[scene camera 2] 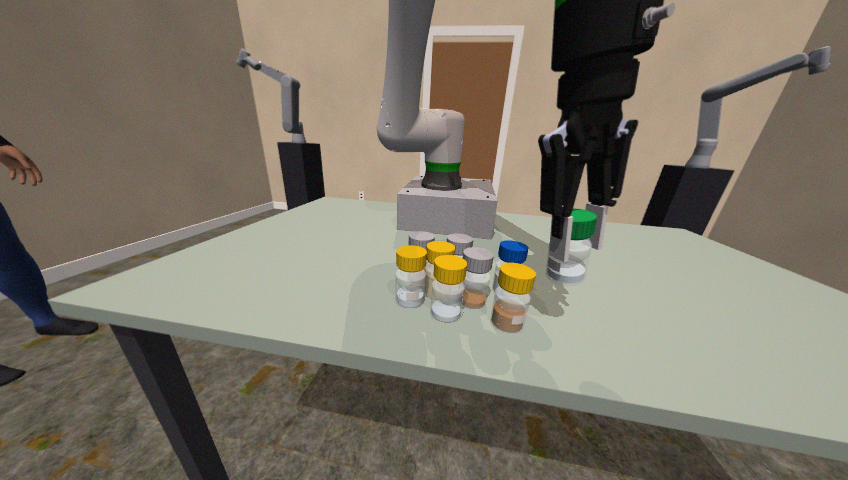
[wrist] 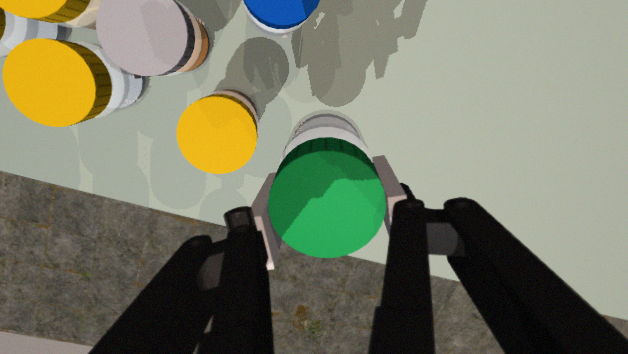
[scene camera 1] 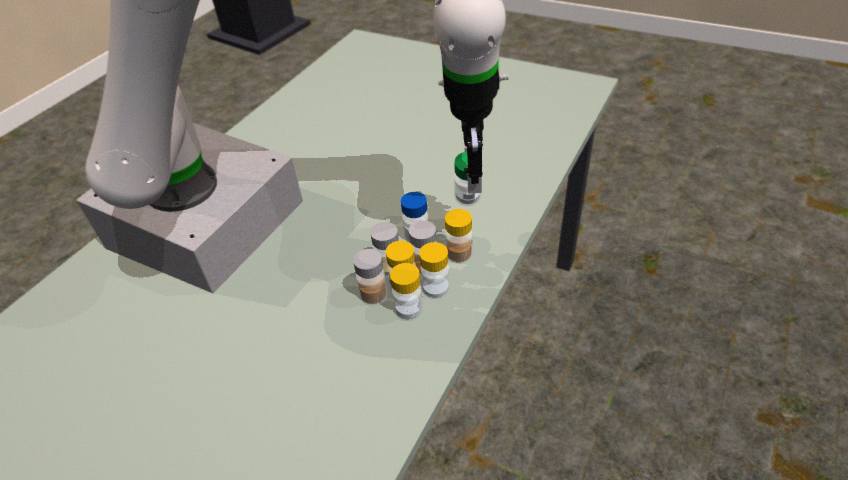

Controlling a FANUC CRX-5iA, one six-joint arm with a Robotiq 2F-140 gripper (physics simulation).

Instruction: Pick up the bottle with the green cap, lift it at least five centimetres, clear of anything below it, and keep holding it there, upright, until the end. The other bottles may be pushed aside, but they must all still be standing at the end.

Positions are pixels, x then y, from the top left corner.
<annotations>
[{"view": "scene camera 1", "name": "my gripper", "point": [473, 179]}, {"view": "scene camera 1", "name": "blue-capped bottle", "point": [413, 204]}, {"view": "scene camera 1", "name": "green-capped bottle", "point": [461, 195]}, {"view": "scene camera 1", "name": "yellow-capped bottle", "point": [458, 223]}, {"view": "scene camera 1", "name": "grey-capped bottle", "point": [422, 232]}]
</annotations>
